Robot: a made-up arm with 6 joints.
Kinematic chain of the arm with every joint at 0, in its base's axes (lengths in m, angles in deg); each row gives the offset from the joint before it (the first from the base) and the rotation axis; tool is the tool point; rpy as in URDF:
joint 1: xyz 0 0 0.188 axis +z
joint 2: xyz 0 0 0 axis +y
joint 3: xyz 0.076 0 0.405 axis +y
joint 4: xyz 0.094 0 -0.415 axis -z
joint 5: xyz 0 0 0 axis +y
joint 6: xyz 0.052 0 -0.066 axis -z
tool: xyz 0 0 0 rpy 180 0 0
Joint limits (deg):
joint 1: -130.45..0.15
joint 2: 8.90..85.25
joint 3: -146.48..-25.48
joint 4: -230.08..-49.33
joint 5: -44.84..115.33
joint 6: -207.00..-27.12
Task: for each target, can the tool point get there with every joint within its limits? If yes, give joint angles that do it. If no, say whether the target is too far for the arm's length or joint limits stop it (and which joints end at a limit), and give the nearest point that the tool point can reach.
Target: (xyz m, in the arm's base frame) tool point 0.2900 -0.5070 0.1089
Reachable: yes | joints -61.20 36.53 -71.96 -172.23 -22.47 -141.49
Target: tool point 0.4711 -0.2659 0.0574
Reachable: yes | joints -31.14 31.94 -51.84 -73.97 26.79 -66.63
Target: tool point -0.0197 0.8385 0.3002
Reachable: no: joint limits stop it (at a limit: joint 1, joint 2, joint 3, joint 5) | nearest point 0.3203 0.0787 0.1872 | short by 0.840 m
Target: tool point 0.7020 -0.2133 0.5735
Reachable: yes | joints -14.83 23.27 -105.57 -121.99 60.05 -43.22
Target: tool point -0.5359 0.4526 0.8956
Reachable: no: too far | nearest point -0.2819 -0.2102 0.9766 | short by 0.714 m
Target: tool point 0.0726 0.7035 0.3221
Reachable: no: joint limits stop it (at a limit: joint 1, joint 2, joint 3, joint 5) | nearest point 0.3244 0.0802 0.1884 | short by 0.685 m
